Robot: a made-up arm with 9 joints. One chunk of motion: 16 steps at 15 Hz.
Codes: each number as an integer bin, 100 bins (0 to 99) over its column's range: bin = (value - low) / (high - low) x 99, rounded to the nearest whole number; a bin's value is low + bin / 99 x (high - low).
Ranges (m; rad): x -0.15..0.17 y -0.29..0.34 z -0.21..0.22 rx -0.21..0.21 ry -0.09..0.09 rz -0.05..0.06
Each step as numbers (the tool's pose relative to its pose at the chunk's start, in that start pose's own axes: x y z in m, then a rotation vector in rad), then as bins.
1 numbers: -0.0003 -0.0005 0.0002 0.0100 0.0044 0.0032
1 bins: 46 45 48 52 52 48
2 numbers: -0.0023 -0.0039 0.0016 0.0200 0.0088 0.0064
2 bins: 46 45 49 54 54 51
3 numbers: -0.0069 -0.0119 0.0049 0.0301 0.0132 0.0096
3 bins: 44 44 49 57 57 54
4 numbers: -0.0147 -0.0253 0.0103 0.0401 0.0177 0.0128
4 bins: 42 42 51 59 59 57
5 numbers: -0.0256 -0.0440 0.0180 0.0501 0.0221 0.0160
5 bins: 38 39 52 61 62 59
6 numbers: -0.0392 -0.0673 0.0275 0.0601 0.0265 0.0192
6 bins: 34 35 55 64 64 62
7 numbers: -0.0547 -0.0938 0.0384 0.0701 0.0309 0.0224
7 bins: 29 31 57 66 66 65
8 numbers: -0.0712 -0.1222 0.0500 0.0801 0.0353 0.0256
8 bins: 24 26 60 68 69 68
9 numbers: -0.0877 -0.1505 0.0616 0.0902 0.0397 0.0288
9 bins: 19 22 63 71 71 71
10 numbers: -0.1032 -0.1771 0.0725 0.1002 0.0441 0.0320
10 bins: 14 18 65 73 74 74
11 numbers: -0.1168 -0.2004 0.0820 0.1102 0.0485 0.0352
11 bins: 10 14 67 75 76 77
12 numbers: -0.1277 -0.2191 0.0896 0.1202 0.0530 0.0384
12 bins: 7 11 69 78 79 80
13 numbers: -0.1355 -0.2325 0.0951 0.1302 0.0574 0.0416
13 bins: 4 9 70 80 81 82
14 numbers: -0.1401 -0.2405 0.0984 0.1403 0.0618 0.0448
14 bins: 3 8 71 83 83 85
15 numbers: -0.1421 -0.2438 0.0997 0.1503 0.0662 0.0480
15 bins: 2 7 71 85 86 88
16 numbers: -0.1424 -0.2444 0.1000 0.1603 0.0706 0.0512
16 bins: 2 7 71 87 88 91
